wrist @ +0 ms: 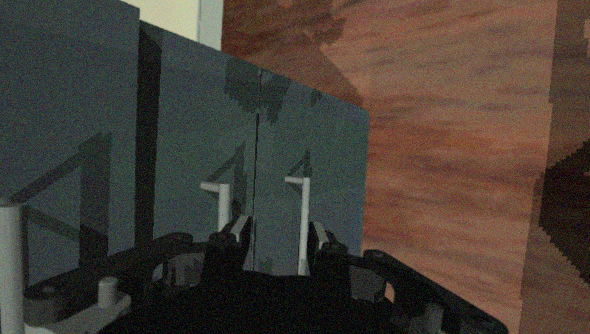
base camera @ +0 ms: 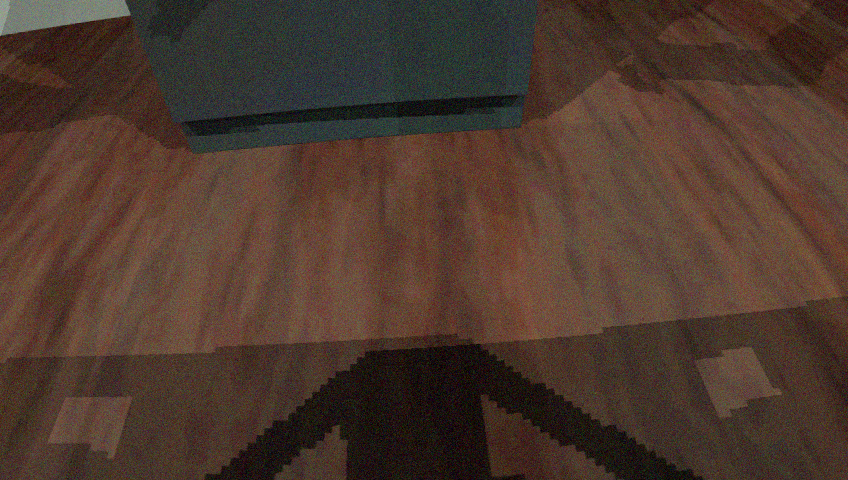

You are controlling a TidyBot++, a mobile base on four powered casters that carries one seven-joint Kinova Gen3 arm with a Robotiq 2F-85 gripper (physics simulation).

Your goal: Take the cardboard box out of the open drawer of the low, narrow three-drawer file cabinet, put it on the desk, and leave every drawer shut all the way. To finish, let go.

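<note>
The blue-grey file cabinet (base camera: pixel 357 53) stands ahead in the base view; its lower front and plinth show. In the wrist view it lies sideways. The top drawer (wrist: pixel 75 65), at the left with its bar handle (wrist: pixel 11 265), stands out past the other two, with a dark gap beside it. The middle drawer (wrist: pixel 195 115) and bottom drawer (wrist: pixel 330 145) look flush with each other; their handles (wrist: pixel 224 205) (wrist: pixel 304 220) show near the fingers. My gripper (wrist: pixel 279 233) is partly open and empty, its fingertips in front of the lower drawers. The cardboard box and the desk do not show.
Reddish wood floor (base camera: pixel 416 237) (wrist: pixel 450 150) lies in front of the cabinet and to its sides. Dark shadows cross the floor at the bottom of the base view and the right of the wrist view. A pale surface (wrist: pixel 170 15) shows past the cabinet.
</note>
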